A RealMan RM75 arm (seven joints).
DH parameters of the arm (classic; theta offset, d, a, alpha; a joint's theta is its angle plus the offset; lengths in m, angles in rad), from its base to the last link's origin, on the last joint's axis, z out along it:
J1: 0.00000 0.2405 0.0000 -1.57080
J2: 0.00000 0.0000 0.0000 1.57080
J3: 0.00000 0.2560 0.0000 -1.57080
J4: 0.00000 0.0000 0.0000 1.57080
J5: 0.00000 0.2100 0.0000 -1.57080
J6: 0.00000 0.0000 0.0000 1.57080
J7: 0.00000 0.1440 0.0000 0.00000
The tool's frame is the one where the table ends.
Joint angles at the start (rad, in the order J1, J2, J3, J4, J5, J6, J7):
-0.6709 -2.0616 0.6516 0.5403 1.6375 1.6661 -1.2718
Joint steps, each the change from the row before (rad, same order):
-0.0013 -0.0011 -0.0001 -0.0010 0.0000 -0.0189 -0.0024
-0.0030 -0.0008 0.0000 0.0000 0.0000 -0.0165 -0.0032
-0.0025 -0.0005 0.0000 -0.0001 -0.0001 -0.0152 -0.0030
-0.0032 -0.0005 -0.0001 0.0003 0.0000 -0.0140 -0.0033
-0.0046 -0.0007 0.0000 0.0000 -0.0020 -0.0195 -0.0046
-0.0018 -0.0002 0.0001 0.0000 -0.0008 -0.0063 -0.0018
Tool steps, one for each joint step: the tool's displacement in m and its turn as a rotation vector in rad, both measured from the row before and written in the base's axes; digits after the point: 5 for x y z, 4 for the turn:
-0.00075 0.00239 -0.00082 0.0059 0.0045 0.0159
0.00005 0.00250 -0.00050 0.0050 0.0041 0.0122
-0.00010 0.00227 -0.00036 0.0047 0.0037 0.0116
0.00026 0.00228 -0.00026 0.0043 0.0034 0.0099
0.00051 0.00325 -0.00020 0.0066 0.0028 0.0139
0.00029 0.00111 -0.00005 0.0020 0.0007 0.0043

